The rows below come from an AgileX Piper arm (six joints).
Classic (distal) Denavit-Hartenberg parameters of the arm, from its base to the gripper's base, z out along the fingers. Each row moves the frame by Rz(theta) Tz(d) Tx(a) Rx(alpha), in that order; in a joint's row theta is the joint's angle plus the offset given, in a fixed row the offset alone. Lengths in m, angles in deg.
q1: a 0  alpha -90  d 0.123  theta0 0
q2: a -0.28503  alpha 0  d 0  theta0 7.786
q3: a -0.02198  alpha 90  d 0  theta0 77.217
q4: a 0  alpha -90  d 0.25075  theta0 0
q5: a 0  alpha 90  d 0  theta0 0
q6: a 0  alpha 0  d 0.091  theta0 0
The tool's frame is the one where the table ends.
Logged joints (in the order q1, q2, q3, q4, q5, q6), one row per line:
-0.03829 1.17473 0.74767 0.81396 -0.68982 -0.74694
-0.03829 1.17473 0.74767 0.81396 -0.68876 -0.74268
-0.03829 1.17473 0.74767 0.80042 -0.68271 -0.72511
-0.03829 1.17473 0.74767 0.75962 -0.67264 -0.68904
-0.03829 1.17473 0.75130 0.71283 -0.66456 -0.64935
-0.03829 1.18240 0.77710 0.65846 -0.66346 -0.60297
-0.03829 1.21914 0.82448 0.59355 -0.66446 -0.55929
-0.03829 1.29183 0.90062 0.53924 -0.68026 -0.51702
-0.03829 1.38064 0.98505 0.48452 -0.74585 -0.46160
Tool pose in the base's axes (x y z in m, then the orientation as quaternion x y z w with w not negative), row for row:
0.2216 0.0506 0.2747 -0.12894 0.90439 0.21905 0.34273
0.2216 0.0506 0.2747 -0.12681 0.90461 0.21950 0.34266
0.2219 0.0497 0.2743 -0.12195 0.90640 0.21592 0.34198
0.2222 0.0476 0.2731 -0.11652 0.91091 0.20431 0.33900
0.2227 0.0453 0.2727 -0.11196 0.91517 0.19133 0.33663
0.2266 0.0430 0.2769 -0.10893 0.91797 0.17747 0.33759
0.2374 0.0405 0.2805 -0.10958 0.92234 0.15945 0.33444
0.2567 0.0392 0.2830 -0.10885 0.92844 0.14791 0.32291
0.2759 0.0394 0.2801 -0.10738 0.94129 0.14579 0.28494
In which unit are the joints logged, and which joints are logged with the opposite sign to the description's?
The joints are logged in radians. Opposite sign: q1, q3, q5.
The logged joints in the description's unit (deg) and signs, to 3 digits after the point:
2.194 67.307 -42.838 46.636 39.524 -42.797
2.194 67.307 -42.838 46.636 39.463 -42.552
2.194 67.307 -42.838 45.861 39.116 -41.546
2.194 67.307 -42.838 43.523 38.539 -39.479
2.194 67.307 -43.046 40.842 38.076 -37.205
2.194 67.747 -44.525 37.727 38.013 -34.548
2.194 69.852 -47.239 34.008 38.071 -32.045
2.194 74.016 -51.602 30.896 38.976 -29.623
2.194 79.105 -56.439 27.761 42.734 -26.448

